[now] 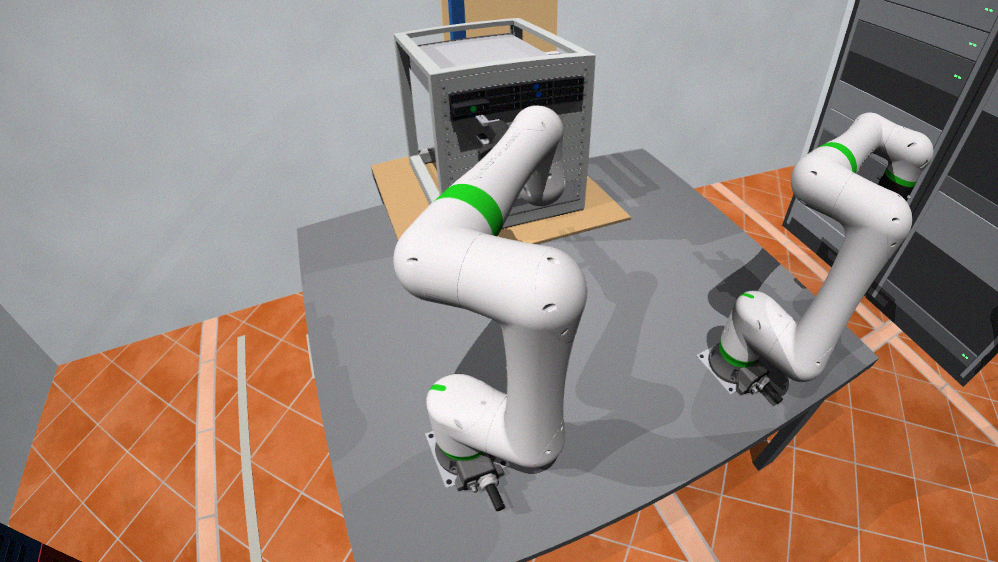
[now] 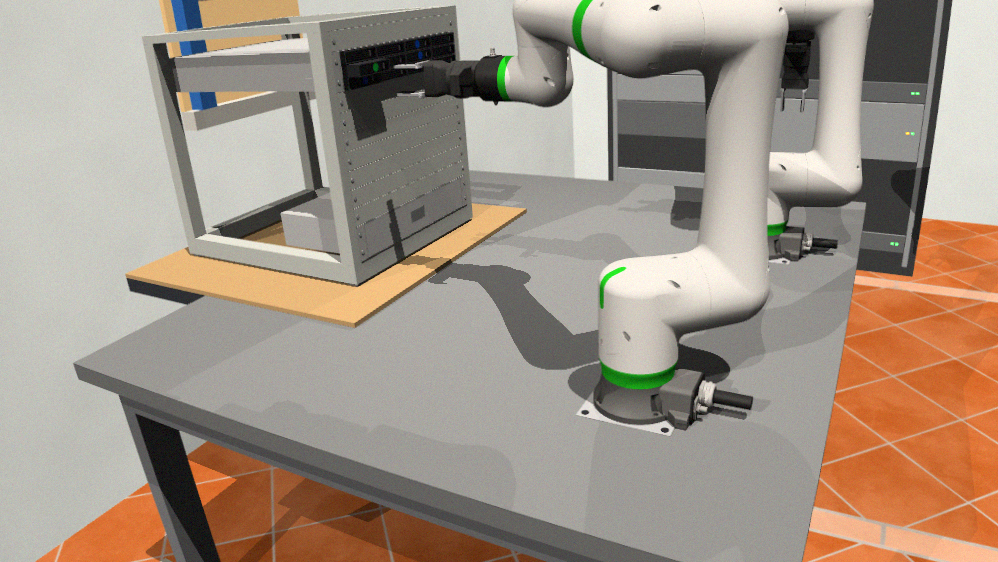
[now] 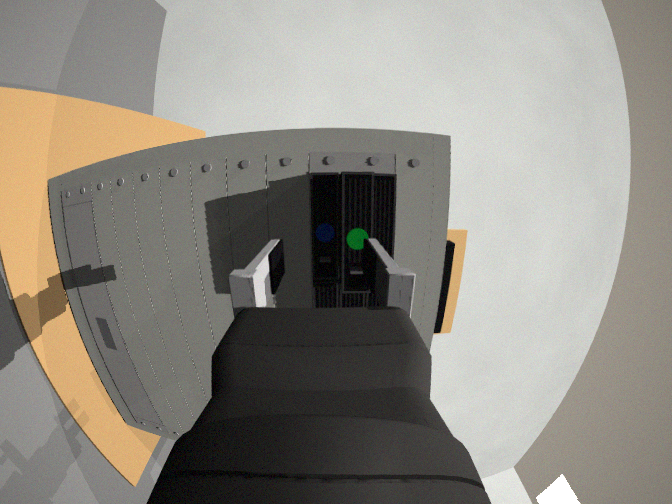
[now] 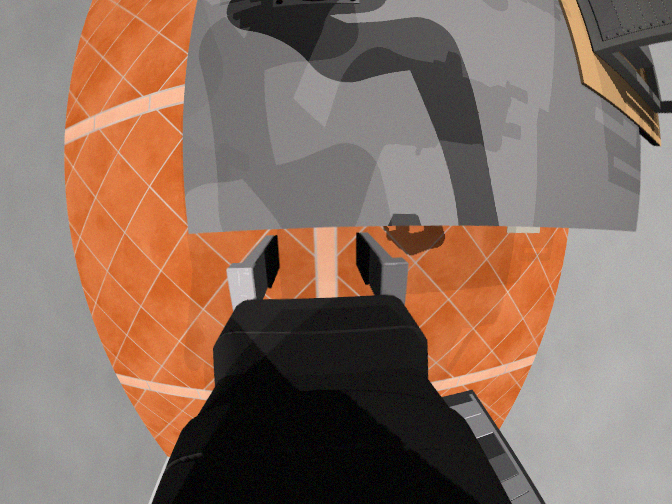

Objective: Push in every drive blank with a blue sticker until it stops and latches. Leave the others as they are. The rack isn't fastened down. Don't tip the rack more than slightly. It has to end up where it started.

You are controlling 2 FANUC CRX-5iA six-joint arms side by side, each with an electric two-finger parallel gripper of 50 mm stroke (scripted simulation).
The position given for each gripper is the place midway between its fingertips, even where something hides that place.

Note:
In view: the left gripper (image 3: 323, 255), the right gripper (image 2: 792, 111), a grey rack (image 2: 397, 166), a blue-stickered blank (image 3: 324, 187) and a wooden board (image 1: 601, 210).
The grey rack is seen too in image 1 (image 1: 457, 65) and in image 3 (image 3: 145, 241). The right gripper is seen too in image 4 (image 4: 317, 250). The wooden board is seen too in image 3 (image 3: 54, 134).

